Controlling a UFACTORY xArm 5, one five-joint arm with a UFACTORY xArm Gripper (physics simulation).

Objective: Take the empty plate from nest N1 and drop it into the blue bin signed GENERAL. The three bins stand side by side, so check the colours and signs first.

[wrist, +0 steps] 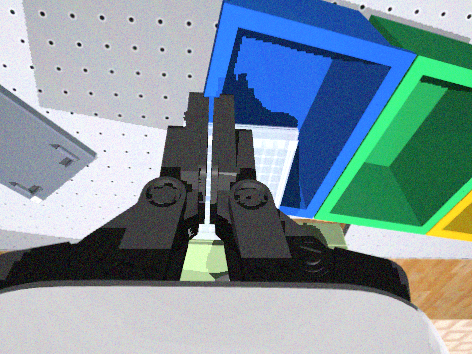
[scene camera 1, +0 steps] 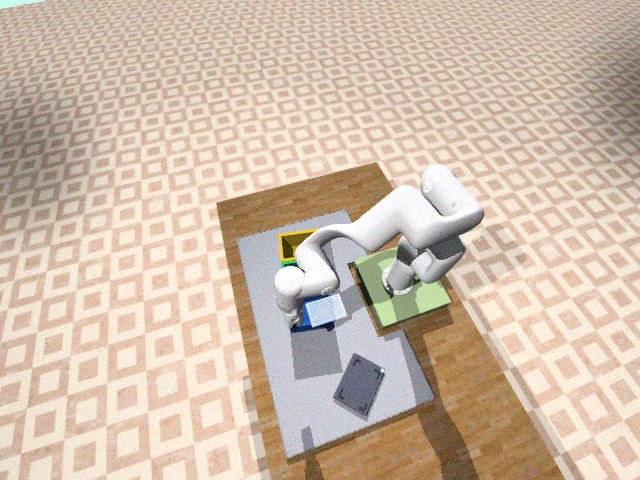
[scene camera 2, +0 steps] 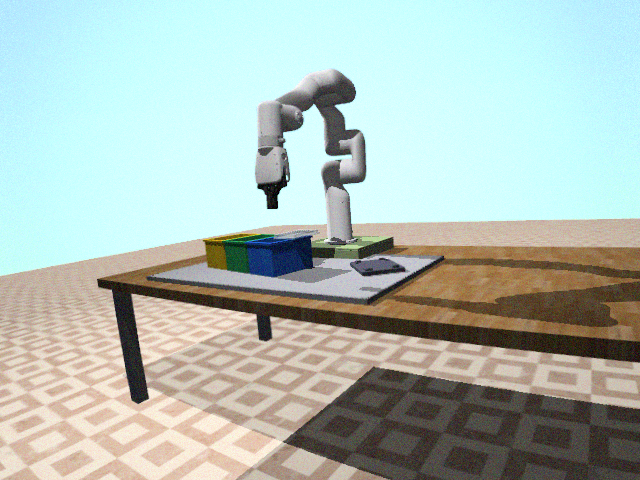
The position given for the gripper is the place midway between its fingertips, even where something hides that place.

Note:
In view: the gripper [scene camera 2: 272, 209] and a clear gridded plate [scene camera 1: 331, 308].
The clear gridded plate also shows in the wrist view [wrist: 274, 146]. The gripper is seen too in the wrist view [wrist: 210, 123].

